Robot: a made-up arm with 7 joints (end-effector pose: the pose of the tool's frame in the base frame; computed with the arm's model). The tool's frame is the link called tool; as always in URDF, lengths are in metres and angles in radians. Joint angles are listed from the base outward.
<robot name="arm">
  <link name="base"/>
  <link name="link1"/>
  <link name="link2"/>
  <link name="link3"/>
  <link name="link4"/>
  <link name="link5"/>
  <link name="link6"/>
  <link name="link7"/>
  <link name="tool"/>
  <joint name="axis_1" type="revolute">
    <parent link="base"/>
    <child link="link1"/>
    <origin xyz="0 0 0.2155" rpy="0 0 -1.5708"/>
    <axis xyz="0 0 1"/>
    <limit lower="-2.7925" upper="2.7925" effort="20" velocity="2.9"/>
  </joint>
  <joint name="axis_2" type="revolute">
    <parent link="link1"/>
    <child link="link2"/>
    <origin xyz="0.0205 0 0.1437" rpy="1.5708 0 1.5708"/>
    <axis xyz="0 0 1"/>
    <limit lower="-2.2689" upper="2.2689" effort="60" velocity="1.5"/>
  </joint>
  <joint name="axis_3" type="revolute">
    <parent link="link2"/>
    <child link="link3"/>
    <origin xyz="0 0.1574 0.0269" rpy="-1.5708 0 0"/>
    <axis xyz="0 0 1"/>
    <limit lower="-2.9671" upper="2.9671" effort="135" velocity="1.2"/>
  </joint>
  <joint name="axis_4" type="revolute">
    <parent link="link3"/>
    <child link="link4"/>
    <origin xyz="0.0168 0.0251 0.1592" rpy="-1.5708 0 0"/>
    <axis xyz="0 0 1"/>
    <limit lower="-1.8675" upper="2.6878" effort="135" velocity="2.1"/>
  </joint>
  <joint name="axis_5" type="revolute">
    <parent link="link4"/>
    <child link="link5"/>
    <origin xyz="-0.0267 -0.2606 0.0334" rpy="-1.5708 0 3.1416"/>
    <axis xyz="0 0 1"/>
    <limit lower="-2.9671" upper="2.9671" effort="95" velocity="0.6"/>
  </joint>
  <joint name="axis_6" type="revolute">
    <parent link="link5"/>
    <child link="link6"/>
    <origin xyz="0 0.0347 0.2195" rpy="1.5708 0 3.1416"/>
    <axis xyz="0 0 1"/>
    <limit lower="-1.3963" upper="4.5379" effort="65" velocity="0.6"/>
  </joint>
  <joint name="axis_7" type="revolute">
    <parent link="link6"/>
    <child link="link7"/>
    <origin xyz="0.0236 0.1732 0.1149" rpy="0 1.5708 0"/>
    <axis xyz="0 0 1"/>
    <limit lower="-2.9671" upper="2.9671" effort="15" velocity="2.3"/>
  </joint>
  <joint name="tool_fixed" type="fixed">
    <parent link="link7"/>
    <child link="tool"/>
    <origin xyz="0 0 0" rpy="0 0 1.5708"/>
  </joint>
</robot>
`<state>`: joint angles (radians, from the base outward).
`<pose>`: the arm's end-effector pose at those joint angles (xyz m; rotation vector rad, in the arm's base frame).
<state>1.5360 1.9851 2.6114 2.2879 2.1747 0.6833 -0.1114</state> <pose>-0.0807 0.3447 0.1005 -1.2403 -2.7393 -0.8032</pose>
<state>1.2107 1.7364 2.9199 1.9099 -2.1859 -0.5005 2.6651</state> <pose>-0.1069 -0.1656 -0.3507 0.8670 -0.9095 -0.5006</pose>
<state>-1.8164 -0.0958 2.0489 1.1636 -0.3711 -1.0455 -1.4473</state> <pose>0.5067 -0.0425 0.8383 -2.1255 -1.8702 0.8771</pose>
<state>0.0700 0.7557 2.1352 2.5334 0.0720 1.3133 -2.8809</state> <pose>-0.1288 0.4003 0.2217 -2.1498 1.3979 -0.3222</pose>
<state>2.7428 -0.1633 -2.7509 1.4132 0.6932 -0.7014 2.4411</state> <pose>0.6081 0.0833 0.6932 1.3833 -2.4582 -0.9480</pose>
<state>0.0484 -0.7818 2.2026 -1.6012 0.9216 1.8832 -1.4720</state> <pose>0.4969 -0.2724 0.2901 -0.2737 2.5650 -0.9793</pose>
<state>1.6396 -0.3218 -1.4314 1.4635 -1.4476 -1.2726 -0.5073</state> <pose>0.5577 0.1480 0.8752 1.5568 -0.6044 -1.0433</pose>
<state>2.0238 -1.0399 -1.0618 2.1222 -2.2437 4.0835 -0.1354</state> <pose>0.1865 0.5422 0.2956 0.1472 -1.4989 0.4395</pose>
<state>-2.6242 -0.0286 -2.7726 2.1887 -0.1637 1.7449 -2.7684</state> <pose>0.3541 0.4118 0.5984 -0.7073 1.9395 0.7149</pose>
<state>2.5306 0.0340 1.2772 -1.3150 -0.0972 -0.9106 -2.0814</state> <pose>0.3748 0.4223 0.9233 1.2068 -0.3161 -1.2288</pose>
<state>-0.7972 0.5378 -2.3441 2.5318 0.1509 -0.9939 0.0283</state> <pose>-0.1441 -0.0696 0.0666 -0.2878 0.7686 -0.3432</pose>
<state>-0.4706 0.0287 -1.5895 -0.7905 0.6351 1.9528 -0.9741</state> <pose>-0.0167 0.3473 0.9259 -0.9237 0.6887 0.7367</pose>
